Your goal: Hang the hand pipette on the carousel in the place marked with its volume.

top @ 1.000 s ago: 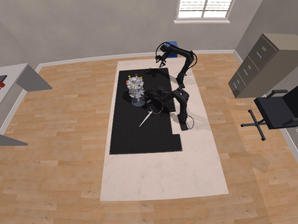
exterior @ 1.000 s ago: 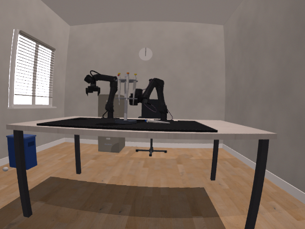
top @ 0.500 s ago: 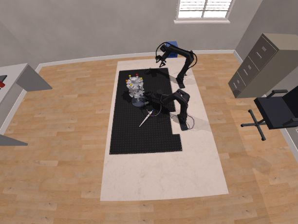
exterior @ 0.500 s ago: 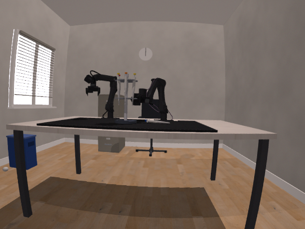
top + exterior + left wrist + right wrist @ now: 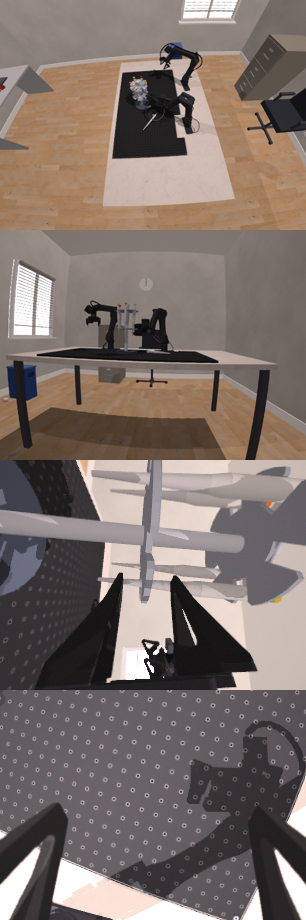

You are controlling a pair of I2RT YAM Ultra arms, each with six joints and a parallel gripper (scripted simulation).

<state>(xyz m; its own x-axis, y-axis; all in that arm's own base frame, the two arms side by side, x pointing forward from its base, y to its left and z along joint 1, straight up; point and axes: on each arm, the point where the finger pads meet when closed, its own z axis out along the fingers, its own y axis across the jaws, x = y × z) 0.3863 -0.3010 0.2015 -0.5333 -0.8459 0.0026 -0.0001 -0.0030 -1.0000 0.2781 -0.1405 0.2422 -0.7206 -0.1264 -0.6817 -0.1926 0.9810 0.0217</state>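
The hand pipette lies 180 mm to the left of my left hand, 180 mm below it and 40 mm behind it.
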